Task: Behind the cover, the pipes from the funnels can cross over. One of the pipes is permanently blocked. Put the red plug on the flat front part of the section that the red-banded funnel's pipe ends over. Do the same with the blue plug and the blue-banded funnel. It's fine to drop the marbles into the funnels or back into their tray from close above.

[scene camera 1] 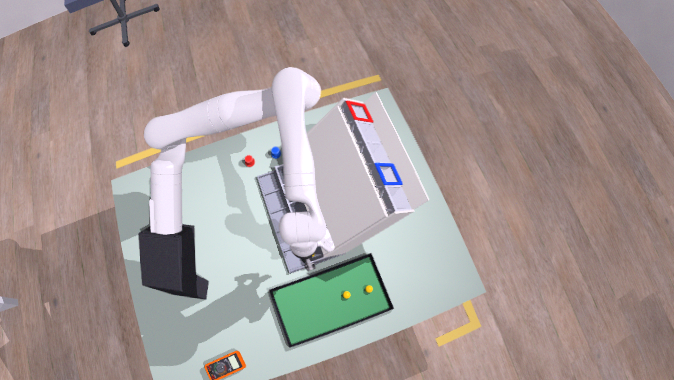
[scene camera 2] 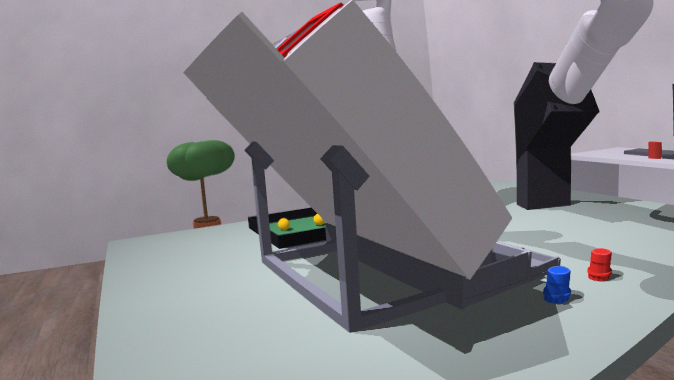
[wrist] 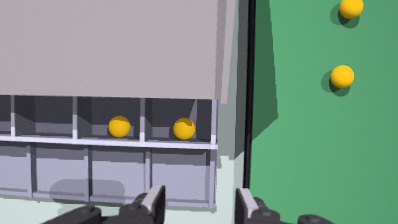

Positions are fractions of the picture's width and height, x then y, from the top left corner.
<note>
I see my gripper (wrist: 0.50,0.91), a green tray (scene camera 1: 0.46,0.81) and a slanted grey cover (wrist: 0.35,0.25).
The green tray is seen too in scene camera 2 (scene camera 2: 0.45,0.61) and in the wrist view (wrist: 0.79,0.65).
</note>
